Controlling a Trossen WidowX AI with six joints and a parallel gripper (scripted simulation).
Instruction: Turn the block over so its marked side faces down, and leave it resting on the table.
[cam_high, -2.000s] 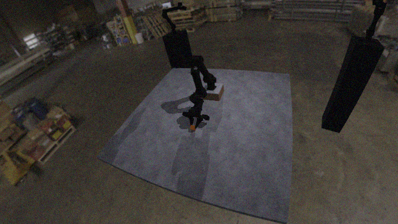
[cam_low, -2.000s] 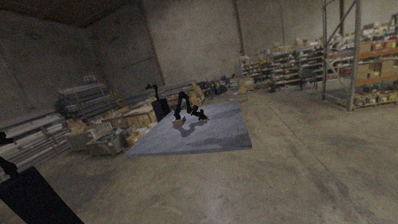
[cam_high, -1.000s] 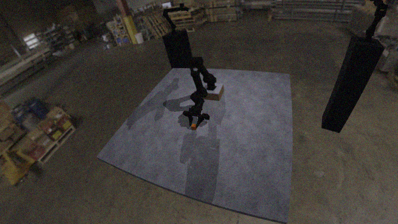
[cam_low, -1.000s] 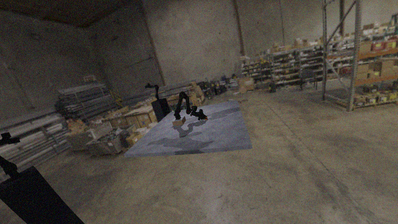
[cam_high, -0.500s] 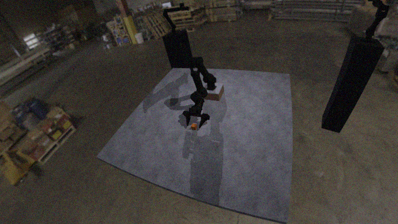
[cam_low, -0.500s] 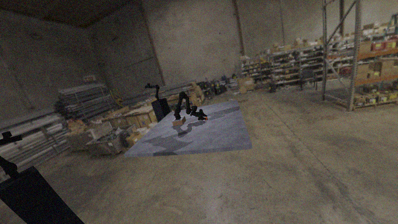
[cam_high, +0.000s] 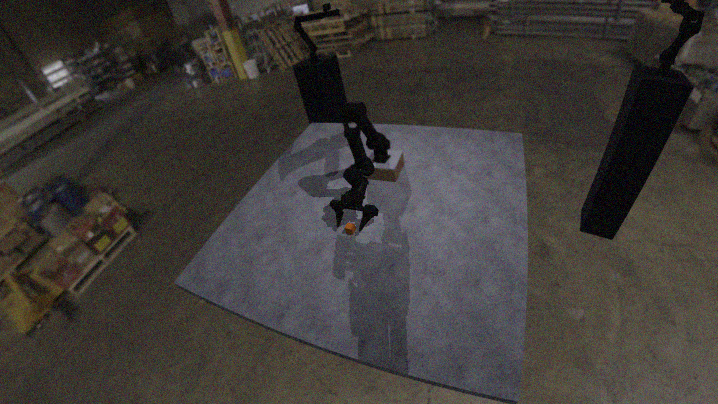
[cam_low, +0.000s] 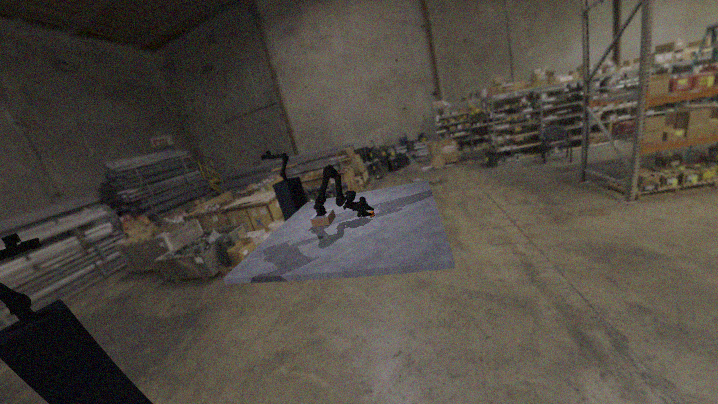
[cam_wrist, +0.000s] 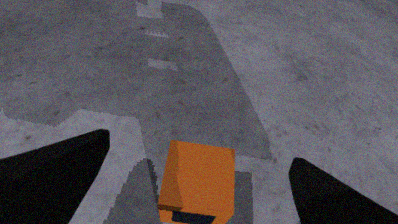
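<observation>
Right now my gripper tip is 2 cm past the orange block and 1 cm above it.
</observation>
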